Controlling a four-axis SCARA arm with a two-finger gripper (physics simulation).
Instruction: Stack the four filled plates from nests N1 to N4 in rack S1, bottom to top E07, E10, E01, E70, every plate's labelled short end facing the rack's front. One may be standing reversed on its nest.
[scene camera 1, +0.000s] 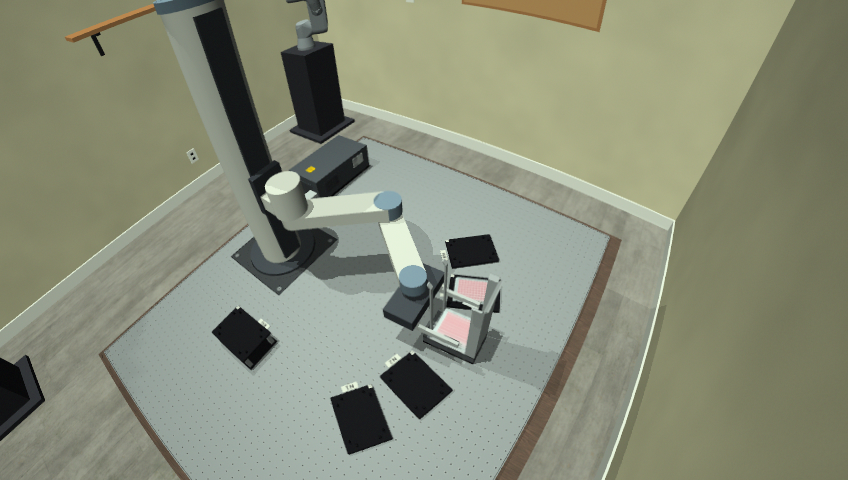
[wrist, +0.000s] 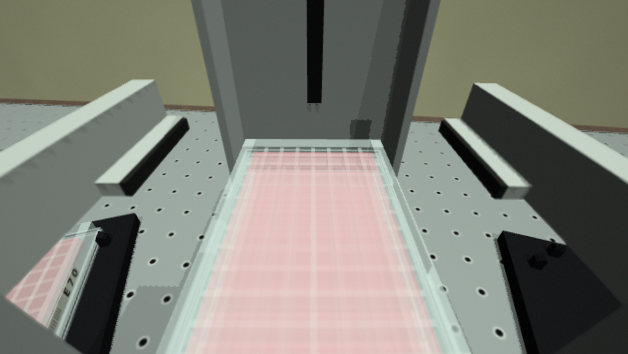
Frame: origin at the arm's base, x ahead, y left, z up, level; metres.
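Where they show: gripper, fingertip midpoint: (scene camera 1: 469, 325) (wrist: 314, 105); arm's base at its link origin: (scene camera 1: 283, 250).
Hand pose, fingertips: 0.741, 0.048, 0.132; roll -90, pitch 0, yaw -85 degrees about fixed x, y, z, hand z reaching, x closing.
Things, the pixels of their top centre, and the offset from my fingertips, as dx, dy, dz. "spot": a spot on its surface instead.
- Rack S1 at its top centre: (scene camera 1: 462, 282) -0.031, -0.003, +0.173
- Plate E70 at its top centre: (scene camera 1: 474, 289) -0.068, +0.167, -0.092
- raised block at its top centre: (scene camera 1: 238, 330) -0.549, -0.381, -0.049
- dark control box at a spot on its surface: (scene camera 1: 333, 165) spot: -0.797, +0.320, -0.004
Rack S1 (scene camera 1: 479, 327) (wrist: 270, 75) has a tall grey back wall and thin front posts. Pink-filled clear plates (scene camera 1: 455, 327) (wrist: 314, 240) lie inside, overlapping in a stack; their count and labels cannot be read. My gripper (scene camera 1: 468, 324) (wrist: 314, 105) is open, one finger along each long side of the stack, with gaps between pads and plates. Plate E70 (scene camera 1: 472, 289) (wrist: 42, 280) sits on a black nest (wrist: 102, 295) to the left in the wrist view, its label beside the nest's dark margin. Part of another black nest (scene camera 1: 416, 384) (wrist: 560, 295) shows at right.
Black nests without plates stand at the front (scene camera 1: 361, 419), at the left on a raised block (scene camera 1: 242, 337), and behind the rack area (scene camera 1: 471, 251). A dark control box (scene camera 1: 333, 165) stands near the arm's column (scene camera 1: 208, 118). E70's nest is close beside the rack.
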